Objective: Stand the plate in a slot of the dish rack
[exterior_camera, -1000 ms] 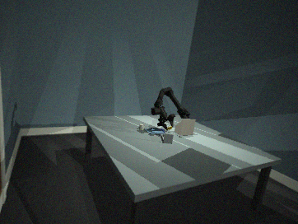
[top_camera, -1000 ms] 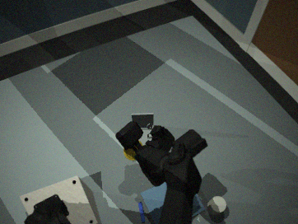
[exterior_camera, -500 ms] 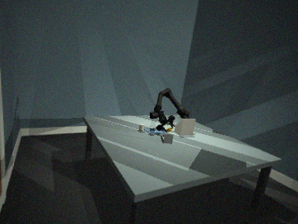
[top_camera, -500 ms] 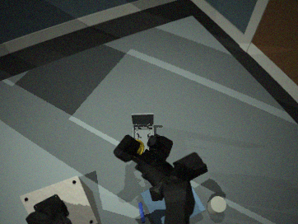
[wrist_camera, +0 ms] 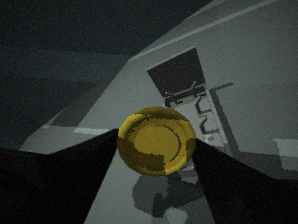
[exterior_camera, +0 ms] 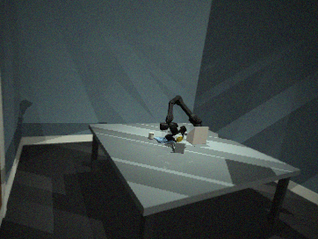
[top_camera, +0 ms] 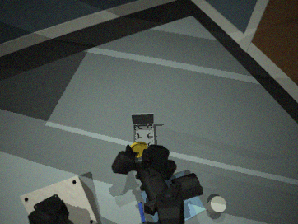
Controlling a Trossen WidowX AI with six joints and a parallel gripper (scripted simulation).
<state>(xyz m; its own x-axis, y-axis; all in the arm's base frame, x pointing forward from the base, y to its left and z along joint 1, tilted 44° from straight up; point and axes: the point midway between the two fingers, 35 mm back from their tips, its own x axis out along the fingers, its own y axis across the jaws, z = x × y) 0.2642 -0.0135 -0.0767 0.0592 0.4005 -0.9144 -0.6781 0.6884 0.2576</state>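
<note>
Right now my gripper tip is 4 cm to the right of the dish rack, 4 cm short of it and 4 cm above it. From my gripper tip the other things lie so: plate: 1 cm to the right; white cup: 25 cm to the right, 13 cm ahead, 4 cm below.
</note>
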